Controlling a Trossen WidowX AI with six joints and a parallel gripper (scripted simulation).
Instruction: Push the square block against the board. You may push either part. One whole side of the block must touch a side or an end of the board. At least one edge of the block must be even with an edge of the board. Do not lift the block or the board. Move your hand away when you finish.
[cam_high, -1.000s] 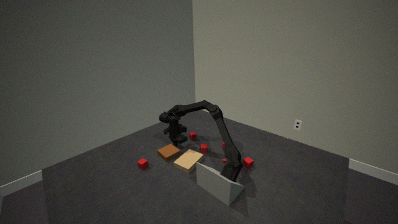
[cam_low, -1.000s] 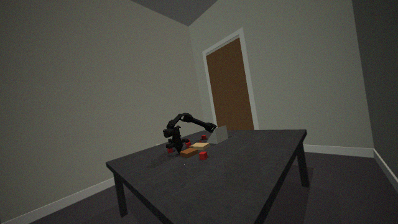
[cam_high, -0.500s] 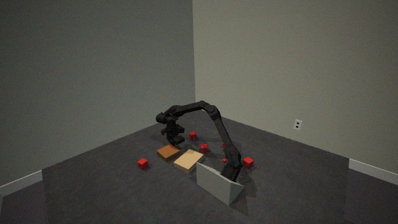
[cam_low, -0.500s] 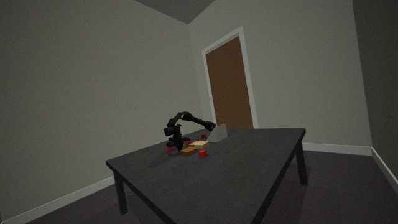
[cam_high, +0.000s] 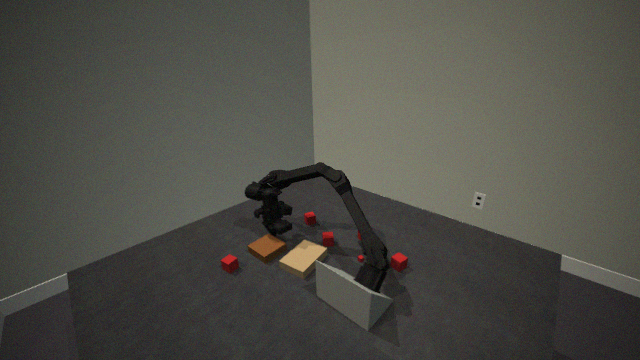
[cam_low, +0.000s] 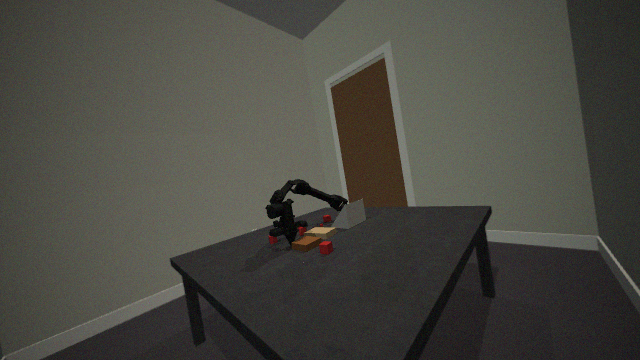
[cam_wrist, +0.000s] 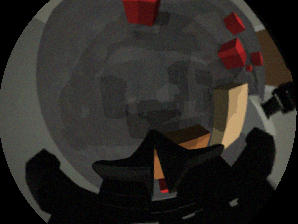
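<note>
Right now the square block is 60 mm to the left of my gripper tip and 40 mm behind it. Round my gripper tip: board 190 mm behind, 10 mm to the left.
</note>
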